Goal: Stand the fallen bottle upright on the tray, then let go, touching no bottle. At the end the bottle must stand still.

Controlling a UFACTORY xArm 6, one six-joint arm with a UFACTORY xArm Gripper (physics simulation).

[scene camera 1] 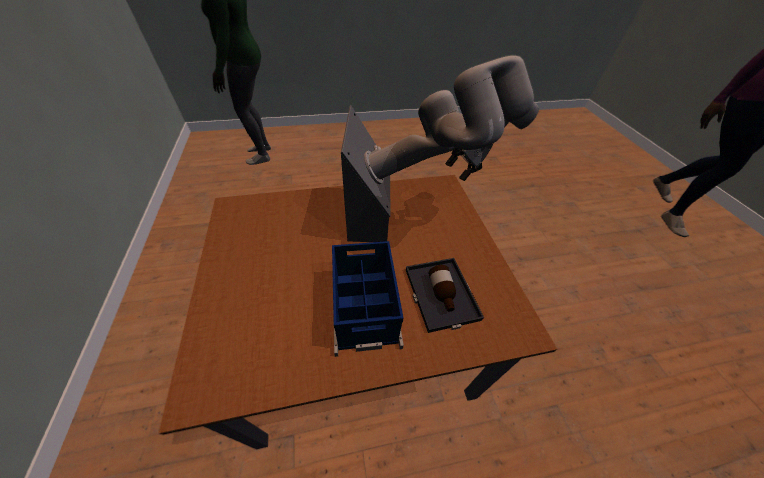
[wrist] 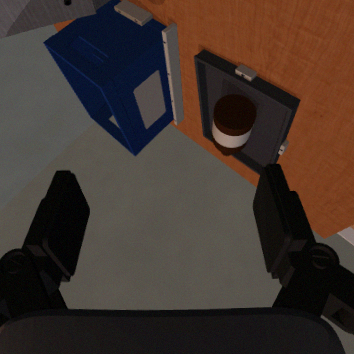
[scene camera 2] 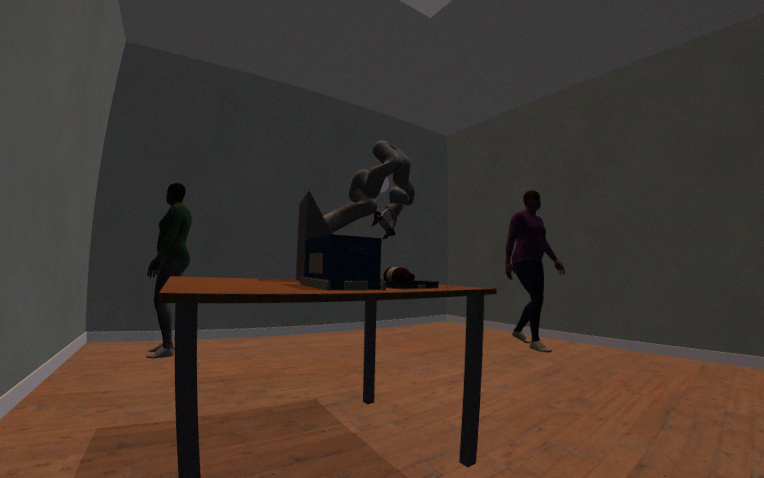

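Pixels of known places: gripper, fingertip midpoint: [scene camera 1: 454, 172] [wrist: 168, 187] [scene camera 2: 379, 231]; arm's base, link origin: [scene camera 1: 373, 168] [scene camera 2: 321, 227].
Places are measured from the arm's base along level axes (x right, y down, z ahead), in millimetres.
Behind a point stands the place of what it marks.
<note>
A brown bottle [scene camera 1: 443, 284] @[x -194, y 187, z 403 mm] [scene camera 2: 399, 274] @[x -176, y 213, z 432 mm] [wrist: 232, 121] @[x -214, y 203, z 324 mm] with a white label lies on its side on the dark tray [scene camera 1: 427, 320] @[x -124, y 239, z 499 mm] [wrist: 267, 117] @[x -251, y 259, z 339 mm]. In the scene camera 1 view its neck points toward the table's front edge; in the wrist view its base faces the camera and hides most of the neck. My gripper [scene camera 1: 458, 167] @[x -295, y -1, z 52 mm] [scene camera 2: 382, 224] @[x -295, y -1, z 52 mm] [wrist: 168, 187] @[x -295, y -1, z 52 mm] is open and empty. It hangs well above the table, behind the tray as scene camera 1 sees it, apart from the bottle.
A blue divided crate [scene camera 1: 367, 324] @[x 76, y 105, z 553 mm] [scene camera 2: 342, 261] @[x 119, y 173, z 552 mm] [wrist: 120, 85] @[x -22, y 125, z 308 mm] stands beside the tray, with pale blocks at its foot. The arm's grey mount [scene camera 1: 365, 211] [scene camera 2: 309, 242] rises behind the crate. Two people [scene camera 1: 243, 67] [scene camera 1: 732, 140] [scene camera 2: 174, 236] [scene camera 2: 530, 248] are on the floor away from the table [scene camera 1: 253, 338] @[x 424, y 265, z 485 mm].
</note>
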